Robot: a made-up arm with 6 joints.
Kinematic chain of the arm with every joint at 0, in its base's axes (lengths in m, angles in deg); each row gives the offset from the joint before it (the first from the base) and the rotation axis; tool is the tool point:
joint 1: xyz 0 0 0.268 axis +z
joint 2: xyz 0 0 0 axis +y
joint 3: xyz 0 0 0.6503 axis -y
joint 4: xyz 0 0 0 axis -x
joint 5: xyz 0.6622 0 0 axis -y
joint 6: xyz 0 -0.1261 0 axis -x
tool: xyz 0 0 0
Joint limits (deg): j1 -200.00..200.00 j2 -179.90..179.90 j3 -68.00..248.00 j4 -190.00..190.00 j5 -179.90..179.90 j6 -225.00..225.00
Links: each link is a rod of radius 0.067 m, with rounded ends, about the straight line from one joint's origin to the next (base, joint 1, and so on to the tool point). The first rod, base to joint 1, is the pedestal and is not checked.
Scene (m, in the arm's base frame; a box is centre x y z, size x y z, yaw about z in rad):
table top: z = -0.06
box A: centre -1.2 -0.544 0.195 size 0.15 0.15 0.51 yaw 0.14
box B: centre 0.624 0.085 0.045 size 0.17 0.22 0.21 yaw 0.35
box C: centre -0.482 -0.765 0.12 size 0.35 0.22 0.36 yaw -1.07
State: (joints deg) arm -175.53 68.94 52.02 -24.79 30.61 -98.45
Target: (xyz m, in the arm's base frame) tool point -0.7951 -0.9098 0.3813
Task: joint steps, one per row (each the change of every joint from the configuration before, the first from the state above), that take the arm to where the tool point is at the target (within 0.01 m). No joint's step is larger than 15 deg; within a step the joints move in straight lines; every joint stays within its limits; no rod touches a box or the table.
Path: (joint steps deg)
1: 8.15 -12.20 5.05 -10.11 -3.75 3.32
2: 8.15 -12.20 5.05 -10.10 -3.75 3.32
3: 8.15 -12.20 5.05 -10.11 -3.74 3.32
4: 12.62 14.39 -9.30 13.73 5.62 -4.98
5: 12.61 14.38 -9.29 13.72 5.62 -4.98

